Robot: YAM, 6 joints.
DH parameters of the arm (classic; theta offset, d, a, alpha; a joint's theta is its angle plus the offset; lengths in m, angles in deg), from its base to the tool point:
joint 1: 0 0.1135 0.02 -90
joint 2: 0 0 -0.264 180
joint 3: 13.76 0 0.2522 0
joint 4: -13.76 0 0.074 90
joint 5: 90 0 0 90
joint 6: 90 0.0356 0 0
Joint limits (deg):
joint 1: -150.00..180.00
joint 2: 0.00..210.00
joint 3: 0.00..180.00
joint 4: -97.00..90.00
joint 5: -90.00..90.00
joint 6: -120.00..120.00
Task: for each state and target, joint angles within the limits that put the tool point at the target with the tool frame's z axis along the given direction. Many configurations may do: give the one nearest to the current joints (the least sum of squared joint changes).
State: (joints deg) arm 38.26 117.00 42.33 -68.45 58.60 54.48
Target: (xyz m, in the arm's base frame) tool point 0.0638 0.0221 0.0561 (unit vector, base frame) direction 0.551 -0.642 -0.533
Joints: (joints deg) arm 45.50 74.15 0.10 -23.61 57.46 54.48
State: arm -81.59 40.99 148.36 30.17 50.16 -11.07
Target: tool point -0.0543 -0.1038 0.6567 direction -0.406 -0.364 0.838
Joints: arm -113.68 67.02 108.28 18.09 13.04 -11.07
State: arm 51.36 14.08 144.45 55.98 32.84 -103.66
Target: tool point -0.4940 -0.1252 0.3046 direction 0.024 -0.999 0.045
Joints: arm 10.27 0.12 124.51 39.37 80.74 -103.66
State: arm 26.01 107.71 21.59 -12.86 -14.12 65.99
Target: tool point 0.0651 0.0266 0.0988 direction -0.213 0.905 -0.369
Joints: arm -4.41 78.12 11.47 -60.74 -62.34 65.99
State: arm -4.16 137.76 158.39 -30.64 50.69 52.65
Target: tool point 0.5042 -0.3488 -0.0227 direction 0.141 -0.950 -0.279
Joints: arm -32.25 183.49 151.21 8.26 46.73 52.65
